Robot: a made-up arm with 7 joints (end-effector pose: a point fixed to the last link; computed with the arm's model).
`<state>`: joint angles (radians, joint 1 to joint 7).
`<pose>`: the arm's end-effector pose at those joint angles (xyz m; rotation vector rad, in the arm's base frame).
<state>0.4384 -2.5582 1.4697 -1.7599 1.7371 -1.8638 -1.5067</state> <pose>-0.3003 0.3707 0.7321 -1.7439 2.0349 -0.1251</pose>
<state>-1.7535 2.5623 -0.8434 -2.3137 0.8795 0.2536 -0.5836</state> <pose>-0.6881 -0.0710 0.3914 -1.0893 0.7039 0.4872</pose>
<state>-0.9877 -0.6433 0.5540 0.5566 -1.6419 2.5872 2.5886</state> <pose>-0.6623 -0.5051 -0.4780 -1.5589 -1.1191 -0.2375</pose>
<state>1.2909 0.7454 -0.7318 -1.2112 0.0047 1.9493 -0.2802</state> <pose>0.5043 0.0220 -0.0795 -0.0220 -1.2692 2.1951</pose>
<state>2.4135 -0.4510 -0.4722 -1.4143 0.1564 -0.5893 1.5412</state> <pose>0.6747 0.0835 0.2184 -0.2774 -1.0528 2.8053</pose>
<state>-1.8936 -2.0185 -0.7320 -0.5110 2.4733 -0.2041 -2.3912</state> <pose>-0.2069 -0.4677 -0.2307 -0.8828 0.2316 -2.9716</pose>
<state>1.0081 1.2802 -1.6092 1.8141 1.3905 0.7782 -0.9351</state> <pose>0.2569 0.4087 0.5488 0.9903 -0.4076 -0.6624</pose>
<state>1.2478 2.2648 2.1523 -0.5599 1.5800 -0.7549 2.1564</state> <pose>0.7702 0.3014 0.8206 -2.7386 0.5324 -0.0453</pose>
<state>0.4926 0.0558 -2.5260 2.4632 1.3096 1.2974 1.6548</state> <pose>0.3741 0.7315 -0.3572 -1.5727 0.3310 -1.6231</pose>
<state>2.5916 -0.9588 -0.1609 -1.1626 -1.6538 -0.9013 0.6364</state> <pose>0.2154 0.3932 -0.0414 -1.9351 0.7565 -1.2539</pose>
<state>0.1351 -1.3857 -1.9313 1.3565 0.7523 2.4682 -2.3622</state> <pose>0.3596 0.1148 -0.3197 1.2850 1.0111 1.8204</pose>
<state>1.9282 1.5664 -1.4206 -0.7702 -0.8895 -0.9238 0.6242</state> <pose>0.0071 0.2994 0.1810 1.0463 -0.3576 -1.6132</pose>
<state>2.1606 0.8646 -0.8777 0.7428 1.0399 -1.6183 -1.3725</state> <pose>0.4225 -0.1270 0.8312 -1.8827 0.8149 2.0602</pose>
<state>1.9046 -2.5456 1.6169 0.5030 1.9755 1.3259 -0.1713</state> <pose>-0.6814 -0.0518 0.4626 0.6680 -0.0542 1.0606</pose>
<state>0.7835 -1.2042 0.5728 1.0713 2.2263 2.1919 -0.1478</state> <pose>-0.0203 0.0001 -0.2992 -1.2144 -1.4566 1.8489</pose>
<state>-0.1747 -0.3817 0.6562 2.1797 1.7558 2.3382 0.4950</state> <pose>-0.0331 0.1709 -0.5478 -0.6934 -2.4023 -0.0326</pose>
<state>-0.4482 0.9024 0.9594 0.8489 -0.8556 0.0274 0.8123</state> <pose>-0.9554 1.1394 0.0569 0.3630 0.2929 -1.5236</pose>
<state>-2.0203 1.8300 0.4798 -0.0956 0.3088 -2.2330 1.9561</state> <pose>-0.4871 -0.5468 0.2342 -2.4639 0.6915 -1.4179</pose>
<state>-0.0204 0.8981 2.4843 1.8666 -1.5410 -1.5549 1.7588</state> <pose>0.3299 0.8993 -0.2310 0.2569 -1.4846 0.8513</pose>
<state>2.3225 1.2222 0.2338 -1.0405 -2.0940 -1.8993 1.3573</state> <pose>0.5468 -0.2632 0.2314 0.3360 1.3472 0.2741</pose>
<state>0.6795 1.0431 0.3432 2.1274 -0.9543 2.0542 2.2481</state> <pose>0.2840 0.7699 0.5735 0.9185 1.7282 -1.9147</pose>
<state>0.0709 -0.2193 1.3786 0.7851 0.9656 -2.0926 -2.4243</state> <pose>-0.1915 0.6194 -0.9160 0.8162 -1.7361 0.3709</pose>
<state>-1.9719 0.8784 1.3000 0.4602 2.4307 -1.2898 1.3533</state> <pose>-0.5161 -0.7761 -0.2992 0.3123 -2.7571 -0.9888</pose>
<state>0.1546 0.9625 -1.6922 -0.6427 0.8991 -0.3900 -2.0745</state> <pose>0.0361 0.0124 0.1492 -2.9380 0.2694 -0.9146</pose>
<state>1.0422 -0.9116 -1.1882 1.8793 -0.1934 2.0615 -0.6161</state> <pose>0.5612 0.4240 0.1895 0.5735 1.3409 -0.8520</pose>
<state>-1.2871 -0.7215 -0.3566 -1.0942 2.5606 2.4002 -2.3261</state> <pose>-0.3939 -0.0479 0.1814 -0.9762 1.9934 -0.6152</pose>
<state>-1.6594 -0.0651 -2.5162 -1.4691 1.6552 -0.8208 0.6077</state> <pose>-0.1140 0.7272 -0.4513 1.6368 -1.7065 1.1781</pose>
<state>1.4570 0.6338 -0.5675 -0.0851 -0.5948 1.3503 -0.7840</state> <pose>-0.0526 0.1496 0.1265 0.4081 -0.1597 1.0615</pose>
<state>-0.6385 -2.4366 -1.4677 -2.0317 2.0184 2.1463 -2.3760</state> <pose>0.1371 0.3988 0.0190 -0.2786 1.6437 -2.4952</pose>
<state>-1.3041 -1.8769 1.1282 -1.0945 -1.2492 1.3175 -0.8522</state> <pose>-0.1731 -0.5423 0.1920 1.8865 -0.0786 0.8714</pose>
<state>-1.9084 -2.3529 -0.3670 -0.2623 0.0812 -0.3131 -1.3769</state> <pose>-0.1925 -0.8111 0.1831 -2.4904 -0.5453 1.1998</pose>
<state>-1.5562 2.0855 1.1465 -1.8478 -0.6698 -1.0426 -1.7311</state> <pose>-0.7357 -0.1571 -0.0081 0.7460 -1.6078 1.2714</pose>
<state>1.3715 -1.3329 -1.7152 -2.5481 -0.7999 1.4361 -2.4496</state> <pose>0.3221 -0.1023 -0.0951 -0.0718 1.1145 -2.2847</pose>
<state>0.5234 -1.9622 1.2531 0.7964 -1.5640 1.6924 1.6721</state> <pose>-0.9046 -0.4096 -0.0040 -2.7993 -1.1166 -0.6628</pose>
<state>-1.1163 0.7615 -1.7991 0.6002 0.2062 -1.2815 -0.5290</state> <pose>-0.4689 0.5969 0.7566 -1.3269 1.1851 0.3276</pose>
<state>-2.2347 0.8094 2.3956 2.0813 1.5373 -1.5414 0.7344</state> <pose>-0.7472 -0.7797 -0.4248 -0.2784 -1.6250 0.2531</pose>
